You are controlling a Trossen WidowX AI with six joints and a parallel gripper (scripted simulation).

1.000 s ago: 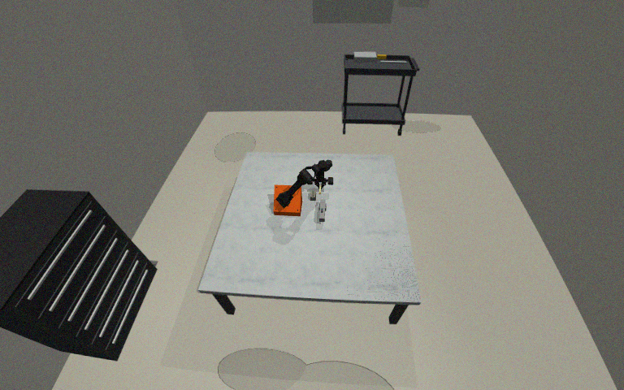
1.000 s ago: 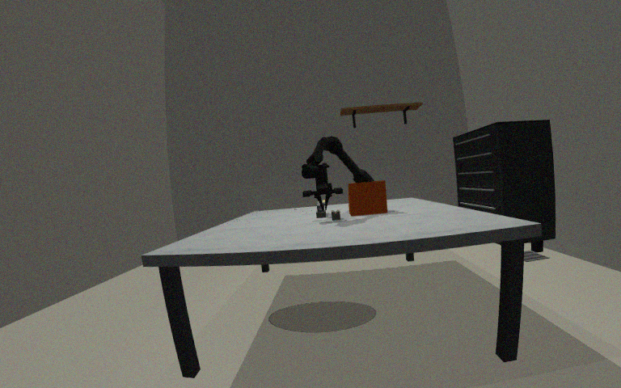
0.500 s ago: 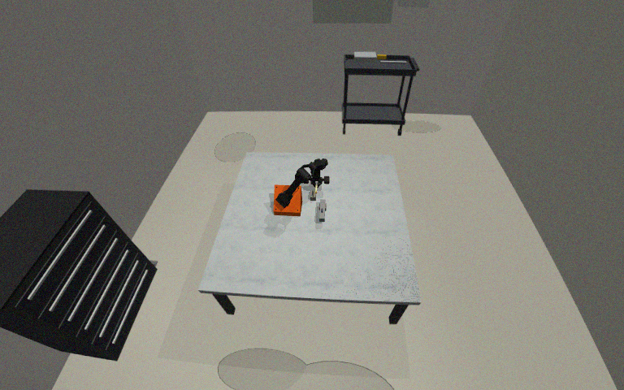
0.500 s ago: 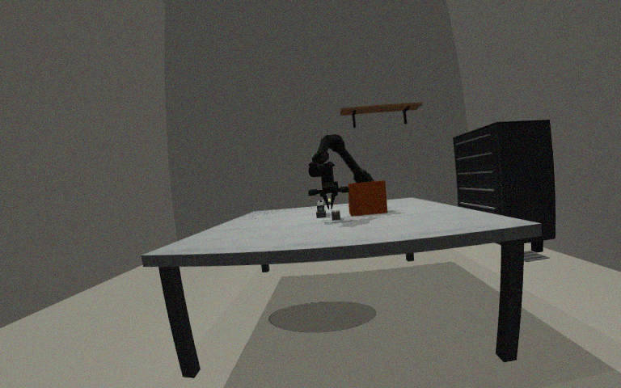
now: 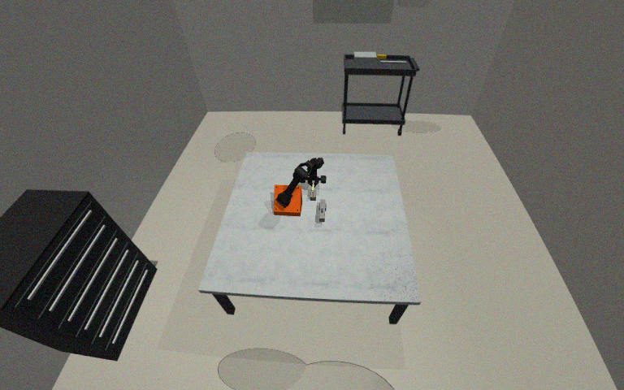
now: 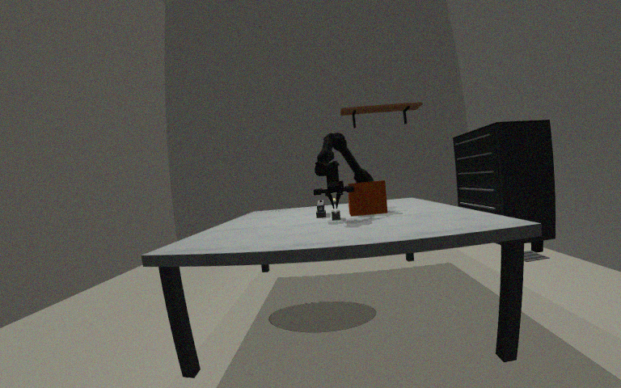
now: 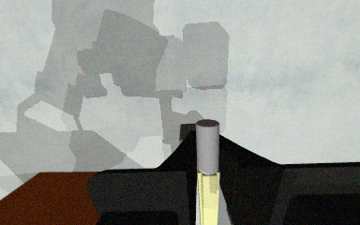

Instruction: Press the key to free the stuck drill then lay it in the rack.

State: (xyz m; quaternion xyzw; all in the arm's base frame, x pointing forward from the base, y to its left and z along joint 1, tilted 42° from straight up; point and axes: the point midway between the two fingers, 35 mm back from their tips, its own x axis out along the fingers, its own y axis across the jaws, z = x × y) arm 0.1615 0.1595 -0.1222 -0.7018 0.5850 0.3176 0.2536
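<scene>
Right now the drill is 1 cm ahead of my gripper tip, 4 cm to the right of it and 4 cm above it. The rest, counted from my gripper tip: grey grooved block 1 cm ahead, 5 cm to the right, 4 cm below.
</scene>
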